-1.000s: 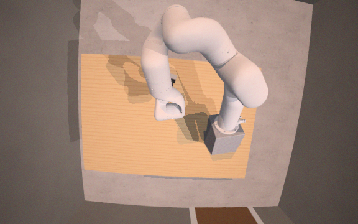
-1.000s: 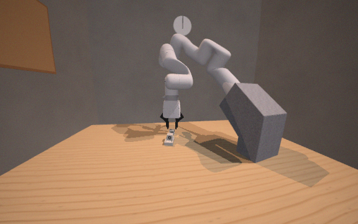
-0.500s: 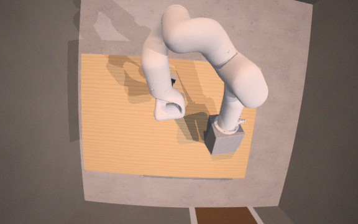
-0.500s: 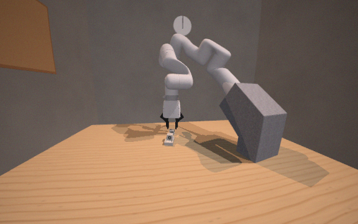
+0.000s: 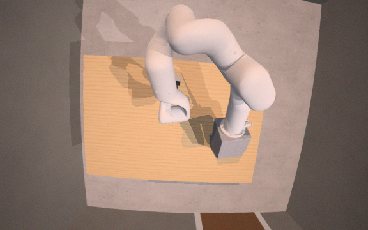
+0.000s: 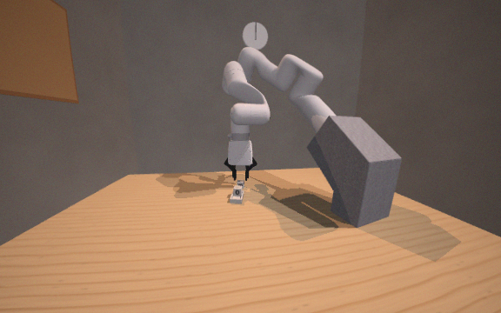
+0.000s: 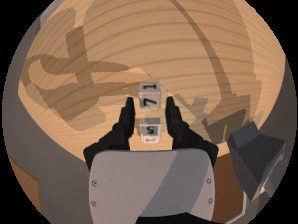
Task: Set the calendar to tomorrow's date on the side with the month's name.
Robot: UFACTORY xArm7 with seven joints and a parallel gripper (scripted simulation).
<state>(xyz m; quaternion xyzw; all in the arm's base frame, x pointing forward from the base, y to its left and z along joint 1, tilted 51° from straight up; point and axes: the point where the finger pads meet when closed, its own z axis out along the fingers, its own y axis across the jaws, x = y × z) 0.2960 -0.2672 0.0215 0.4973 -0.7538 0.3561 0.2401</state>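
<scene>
Now: the white calendar tray 10 cm to the left of my hand, 5 cm below it and 4 cm ahead of it.
</scene>
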